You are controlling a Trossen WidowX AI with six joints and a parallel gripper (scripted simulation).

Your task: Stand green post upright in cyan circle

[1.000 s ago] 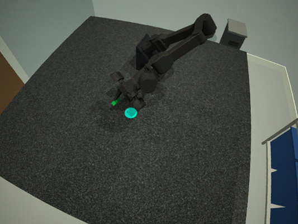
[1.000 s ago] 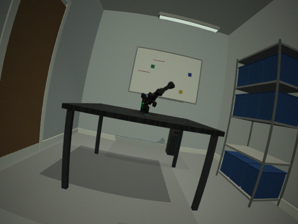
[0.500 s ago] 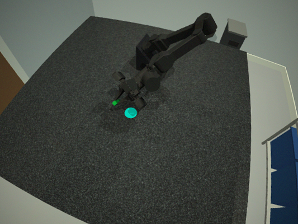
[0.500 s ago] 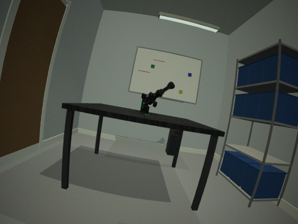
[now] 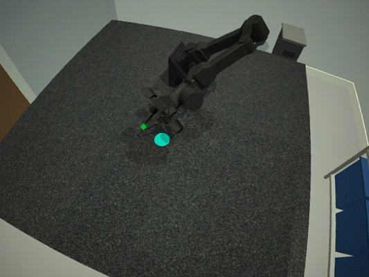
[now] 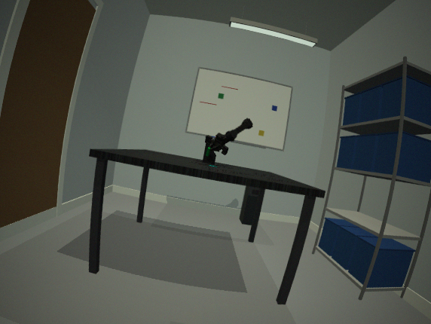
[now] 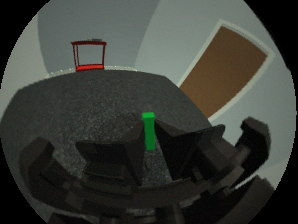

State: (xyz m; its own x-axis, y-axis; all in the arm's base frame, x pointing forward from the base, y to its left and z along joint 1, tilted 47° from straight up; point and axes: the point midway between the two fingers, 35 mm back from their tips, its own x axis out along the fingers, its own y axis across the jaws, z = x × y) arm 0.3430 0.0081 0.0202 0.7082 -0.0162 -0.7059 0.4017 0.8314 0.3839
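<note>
My gripper tip is now 11 cm above the cyan circle, 5 cm to the right of it and 3 cm past it. Also, from my gripper tip: green post 2 cm below, 1 cm behind.
</note>
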